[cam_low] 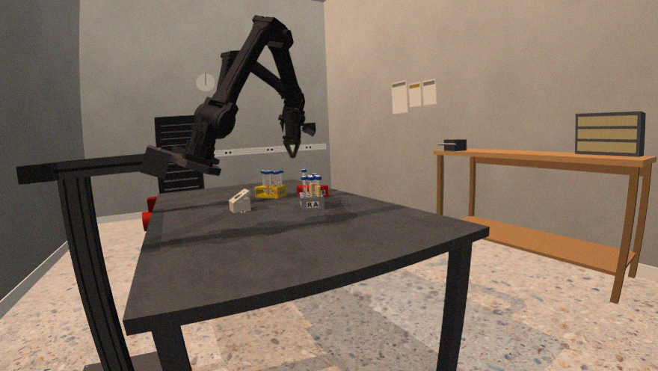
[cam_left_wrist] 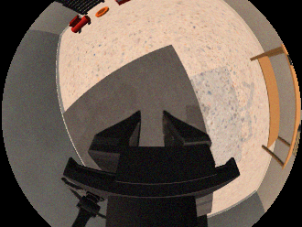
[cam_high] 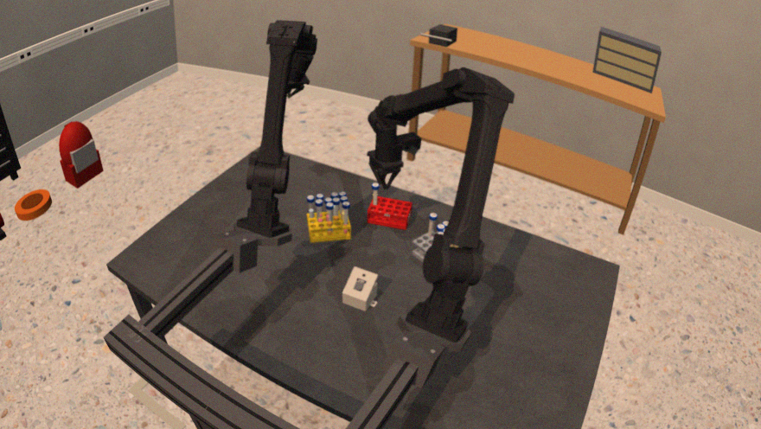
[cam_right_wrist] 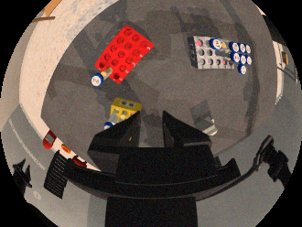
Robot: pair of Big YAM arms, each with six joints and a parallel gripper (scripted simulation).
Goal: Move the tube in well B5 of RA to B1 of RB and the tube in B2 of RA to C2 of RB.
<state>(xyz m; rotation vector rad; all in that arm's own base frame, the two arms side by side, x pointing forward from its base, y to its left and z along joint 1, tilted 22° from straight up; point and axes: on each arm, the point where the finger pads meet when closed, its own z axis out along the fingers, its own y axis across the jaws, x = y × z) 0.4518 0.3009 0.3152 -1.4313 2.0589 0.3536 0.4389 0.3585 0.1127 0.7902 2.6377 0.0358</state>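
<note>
Right now the red rack is 90 mm ahead of my right hand, 30 mm to the left of it and 170 mm below it.
</note>
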